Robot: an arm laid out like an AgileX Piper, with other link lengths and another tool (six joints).
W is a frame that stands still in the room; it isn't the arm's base.
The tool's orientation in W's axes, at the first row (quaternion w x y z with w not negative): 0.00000 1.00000 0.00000 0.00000
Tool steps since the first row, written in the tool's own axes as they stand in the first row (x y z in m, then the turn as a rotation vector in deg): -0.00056 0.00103 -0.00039 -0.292 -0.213 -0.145; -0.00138 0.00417 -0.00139 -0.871 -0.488 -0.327; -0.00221 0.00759 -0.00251 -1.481 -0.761 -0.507; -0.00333 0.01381 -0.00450 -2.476 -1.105 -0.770; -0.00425 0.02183 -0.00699 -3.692 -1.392 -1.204; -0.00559 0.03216 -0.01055 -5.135 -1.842 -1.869; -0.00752 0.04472 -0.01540 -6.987 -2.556 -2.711; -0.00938 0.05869 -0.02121 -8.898 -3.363 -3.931; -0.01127 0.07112 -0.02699 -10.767 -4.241 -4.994; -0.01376 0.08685 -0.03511 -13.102 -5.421 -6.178
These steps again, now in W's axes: -0.00056 -0.00103 0.00039 -0.292 0.213 0.145; -0.00138 -0.00417 0.00139 -0.871 0.488 0.327; -0.00221 -0.00759 0.00251 -1.481 0.761 0.507; -0.00333 -0.01381 0.00450 -2.476 1.105 0.770; -0.00425 -0.02183 0.00699 -3.692 1.392 1.204; -0.00559 -0.03216 0.01055 -5.135 1.842 1.869; -0.00752 -0.04472 0.01540 -6.987 2.556 2.711; -0.00938 -0.05869 0.02121 -8.898 3.363 3.931; -0.01127 -0.07112 0.02699 -10.767 4.241 4.994; -0.01376 -0.08685 0.03511 -13.102 5.421 6.178
